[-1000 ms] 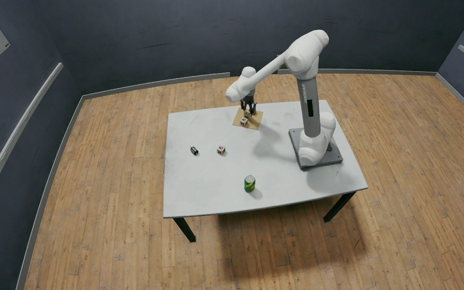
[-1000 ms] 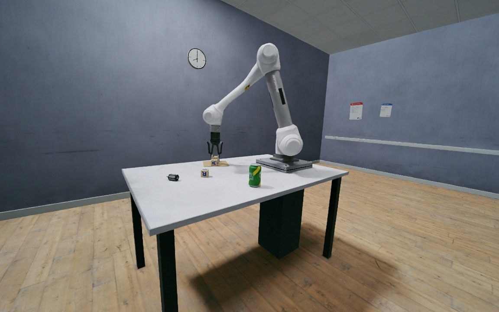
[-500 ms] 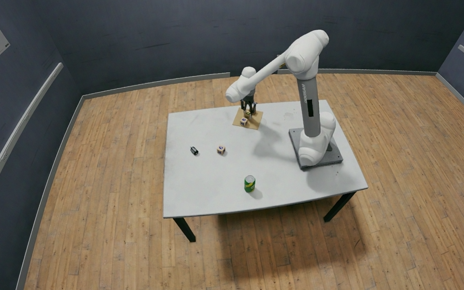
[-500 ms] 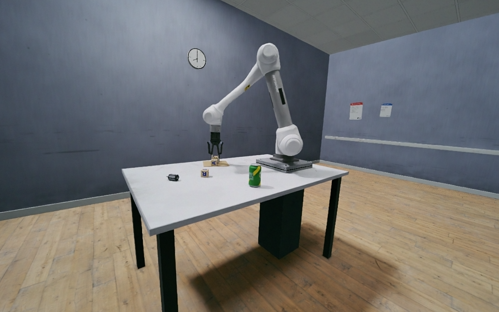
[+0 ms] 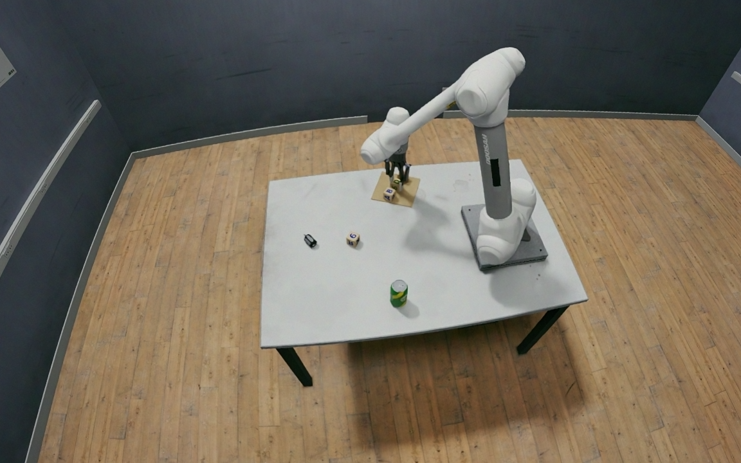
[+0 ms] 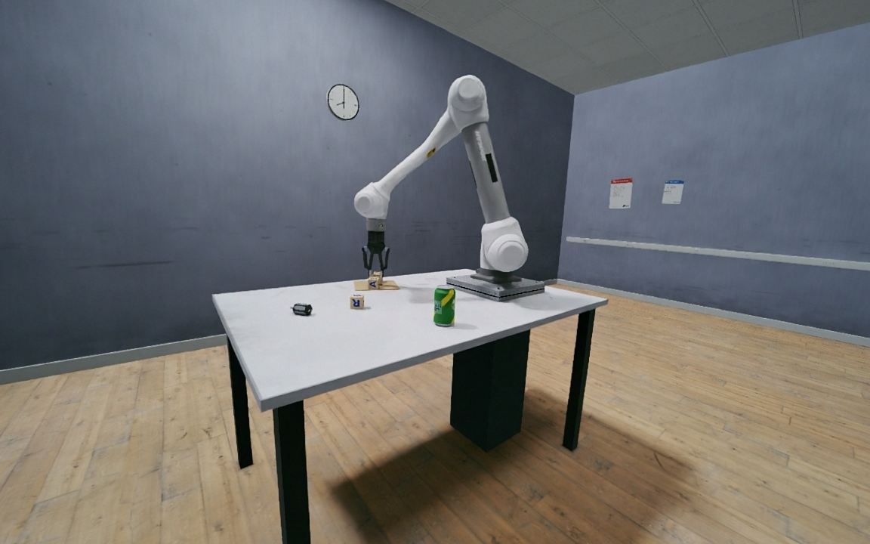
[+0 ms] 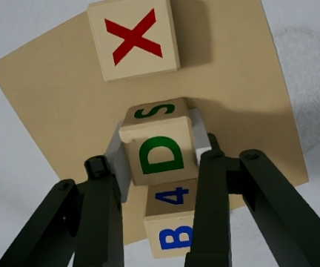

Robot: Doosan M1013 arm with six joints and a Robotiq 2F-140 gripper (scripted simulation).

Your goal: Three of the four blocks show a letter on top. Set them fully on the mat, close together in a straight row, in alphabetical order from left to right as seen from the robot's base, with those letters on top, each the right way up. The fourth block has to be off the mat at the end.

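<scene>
The tan mat lies 40 mm below my hand. Also, from my hand: black object (420 mm ahead, 280 mm to the left, 20 mm below); then block (220 mm ahead, 300 mm to the left, 20 mm below); then can (60 mm ahead, 610 mm to the left, 20 mm above).
</scene>
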